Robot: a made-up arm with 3 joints. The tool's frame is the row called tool.
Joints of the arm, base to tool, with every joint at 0 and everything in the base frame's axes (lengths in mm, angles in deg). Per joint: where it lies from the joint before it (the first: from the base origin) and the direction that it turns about. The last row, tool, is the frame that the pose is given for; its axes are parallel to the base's.
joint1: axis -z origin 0 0 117
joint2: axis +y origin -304 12 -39
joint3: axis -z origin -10 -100 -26
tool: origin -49 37 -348
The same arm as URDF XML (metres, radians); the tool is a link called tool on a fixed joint. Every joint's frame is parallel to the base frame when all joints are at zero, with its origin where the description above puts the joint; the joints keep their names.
<robot name="arm">
  <link name="base_link"/>
  <link name="link1"/>
  <link name="link2"/>
  <link name="link3"/>
  <link name="tool"/>
  <joint name="joint1" type="continuous">
    <parent link="base_link"/>
    <child link="link1"/>
    <origin xyz="0 0 0.117"/>
    <axis xyz="0 0 -1"/>
  </joint>
  <joint name="joint2" type="continuous">
    <parent link="link1"/>
    <child link="link2"/>
    <origin xyz="-0.304 0.012 -0.039"/>
    <axis xyz="0 1 0"/>
  </joint>
  <joint name="joint3" type="continuous">
    <parent link="link2"/>
    <child link="link3"/>
    <origin xyz="-0.01 -0.1 -0.026"/>
    <axis xyz="0 0 -1"/>
  </joint>
  <joint name="tool_joint" type="fixed">
    <parent link="link3"/>
    <child link="tool"/>
    <origin xyz="-0.049 0.037 -0.348"/>
  </joint>
</robot>

